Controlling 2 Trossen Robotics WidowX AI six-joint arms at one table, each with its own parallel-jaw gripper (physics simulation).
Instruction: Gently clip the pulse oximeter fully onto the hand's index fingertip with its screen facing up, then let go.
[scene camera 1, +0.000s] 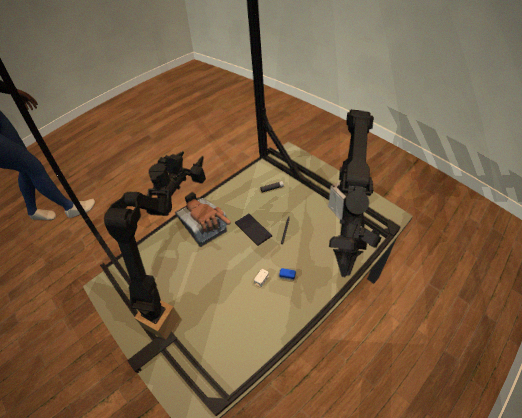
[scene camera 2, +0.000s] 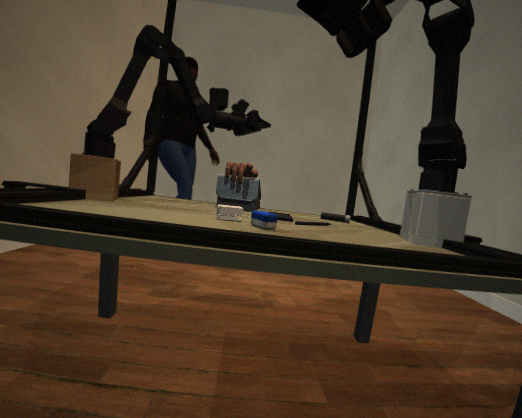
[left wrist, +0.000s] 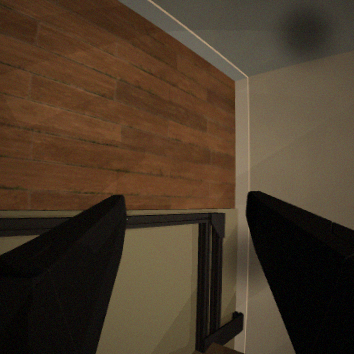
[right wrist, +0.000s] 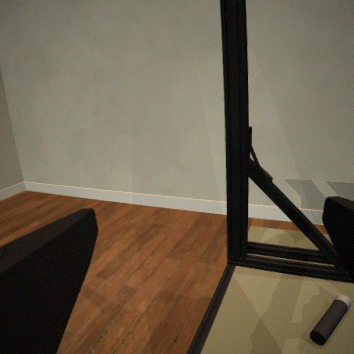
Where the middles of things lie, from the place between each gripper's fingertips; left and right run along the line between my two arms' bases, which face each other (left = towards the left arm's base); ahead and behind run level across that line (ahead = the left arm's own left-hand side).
I see my left gripper 63 cm past the grey pad (scene camera 2: 247, 191), 22 cm above it and 13 cm to the left of it.
Right now the grey pad is 240 mm below my right hand, 60 mm to the right of it and 50 mm ahead of it.
